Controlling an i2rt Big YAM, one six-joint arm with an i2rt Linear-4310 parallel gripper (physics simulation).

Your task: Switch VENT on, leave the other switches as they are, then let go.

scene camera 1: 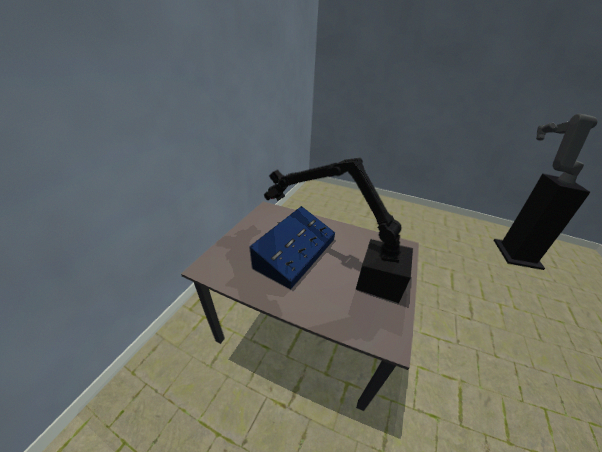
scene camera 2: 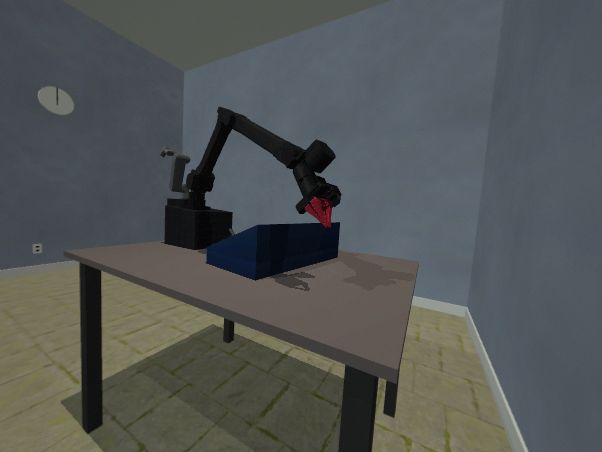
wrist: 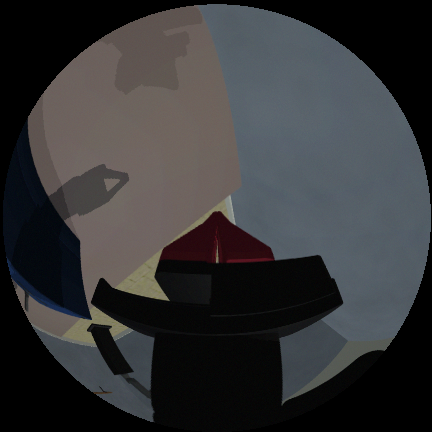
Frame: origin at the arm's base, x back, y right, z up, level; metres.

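Seen in the pictures: gripper, fingertip midpoint: [scene camera 1: 271, 198] [scene camera 2: 328, 227] [wrist: 216, 217]; arm's base at its link origin: [scene camera 1: 389, 253] [scene camera 2: 195, 208].
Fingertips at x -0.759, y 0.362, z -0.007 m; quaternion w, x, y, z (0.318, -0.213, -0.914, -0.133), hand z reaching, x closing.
Note:
Offsets run from my fingertips to a thing's middle. Level surfaces: height alone.
A blue sloped switch panel @(dx +0.247, dy -0.292, dz -0.115 m) [scene camera 1: 263, 248] [scene camera 2: 300, 248] [wrist: 47, 250] stands on the table. In scene camera 1 its slope carries a row of several small dark switches, the outer ones being the near switch @(dx +0.272, dy -0.489, dz -0.066 m) [scene camera 1: 290, 265] and the far switch [scene camera 1: 324, 231], each with a pale label above it. The labels are too small to read, so I cannot tell which is VENT or how any switch is set. My gripper [scene camera 2: 328, 225] [wrist: 216, 217] is shut, its red fingers together and empty. It hangs beyond the panel's tall back side, apart from the switches; its fingertips are hard to see in scene camera 1.
The arm's black base block [scene camera 1: 382, 277] [scene camera 2: 181, 227] stands on the table @(dz -0.175 m) [scene camera 1: 345, 320] [scene camera 2: 320, 305], on the low side of the panel. A wall [scene camera 1: 150, 150] [wrist: 325, 150] rises past the table's far edge. A grey arm on a black pedestal [scene camera 1: 545, 220] stands apart on the floor.

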